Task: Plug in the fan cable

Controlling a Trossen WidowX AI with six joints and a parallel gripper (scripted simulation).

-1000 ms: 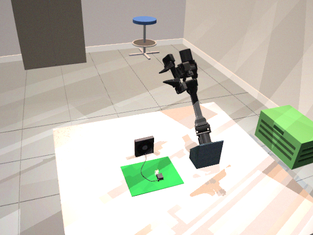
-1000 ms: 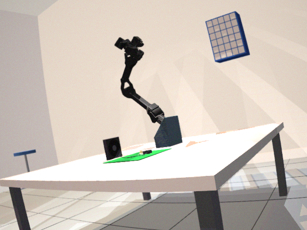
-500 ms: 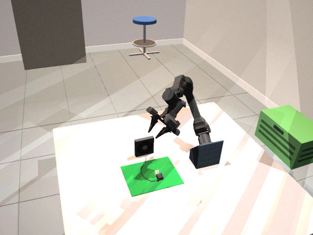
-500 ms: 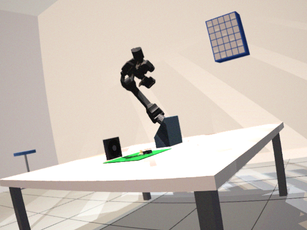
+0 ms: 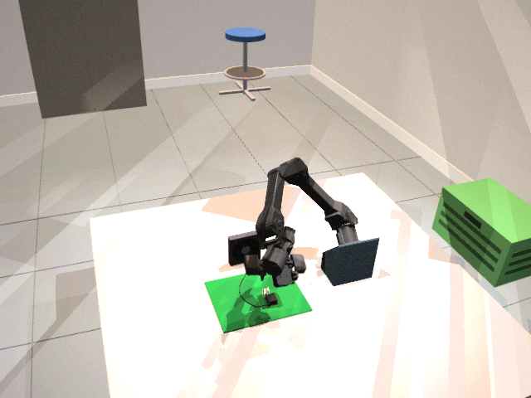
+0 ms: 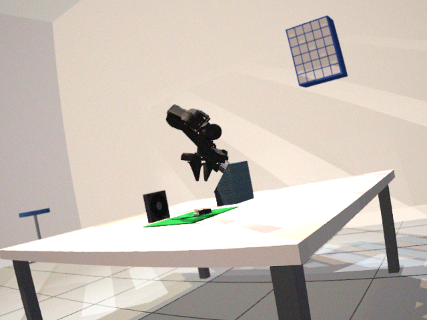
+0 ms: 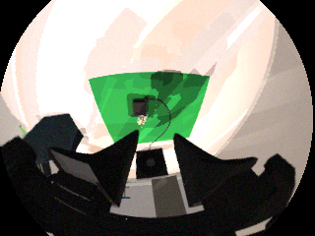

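The dark plug lies 2 cm behind my gripper tip, 3 cm to the right of it and 12 cm below it. The rest, counted from my gripper tip: green board 2 cm ahead, 7 cm to the right, 14 cm below; then pale four-pin header 2 cm behind, 7 cm to the right, 13 cm below; then black fan 1 cm ahead, 25 cm to the right, 7 cm below.
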